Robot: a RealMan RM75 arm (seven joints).
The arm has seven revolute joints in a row. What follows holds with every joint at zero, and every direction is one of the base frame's.
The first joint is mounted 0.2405 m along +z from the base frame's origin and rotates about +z.
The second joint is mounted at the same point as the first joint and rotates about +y.
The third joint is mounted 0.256 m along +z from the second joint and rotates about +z.
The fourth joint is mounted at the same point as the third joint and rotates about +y.
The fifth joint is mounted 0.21 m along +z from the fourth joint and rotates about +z.
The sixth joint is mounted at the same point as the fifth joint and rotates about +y.
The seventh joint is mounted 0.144 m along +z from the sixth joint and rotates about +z.
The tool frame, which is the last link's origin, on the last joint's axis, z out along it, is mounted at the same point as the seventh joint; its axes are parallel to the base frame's.
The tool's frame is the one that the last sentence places.
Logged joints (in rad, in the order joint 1, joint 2, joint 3, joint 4, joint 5, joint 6, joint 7), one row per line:
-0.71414 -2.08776 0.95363 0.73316 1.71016 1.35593 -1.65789
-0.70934 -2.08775 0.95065 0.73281 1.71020 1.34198 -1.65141
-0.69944 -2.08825 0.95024 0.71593 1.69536 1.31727 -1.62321
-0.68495 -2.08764 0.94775 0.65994 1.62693 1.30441 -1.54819
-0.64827 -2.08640 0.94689 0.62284 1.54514 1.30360 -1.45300
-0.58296 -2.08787 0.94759 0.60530 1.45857 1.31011 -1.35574
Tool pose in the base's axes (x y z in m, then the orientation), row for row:
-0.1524 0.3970 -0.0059 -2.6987 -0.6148 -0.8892
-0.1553 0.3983 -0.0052 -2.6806 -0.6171 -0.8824
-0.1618 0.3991 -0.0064 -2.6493 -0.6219 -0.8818
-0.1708 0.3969 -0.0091 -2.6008 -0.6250 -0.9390
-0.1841 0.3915 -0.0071 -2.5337 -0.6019 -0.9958
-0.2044 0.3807 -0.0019 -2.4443 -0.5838 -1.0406
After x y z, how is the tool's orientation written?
As a rotation vector, in radians.
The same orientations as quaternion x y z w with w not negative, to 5 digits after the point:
-0.92192 -0.21003 -0.30377 0.11694
-0.92053 -0.21192 -0.30302 0.12607
-0.91700 -0.21526 -0.30522 0.14003
-0.90666 -0.21788 -0.32734 0.15276
-0.89460 -0.21252 -0.35160 0.17582
-0.87875 -0.20988 -0.37411 0.20925

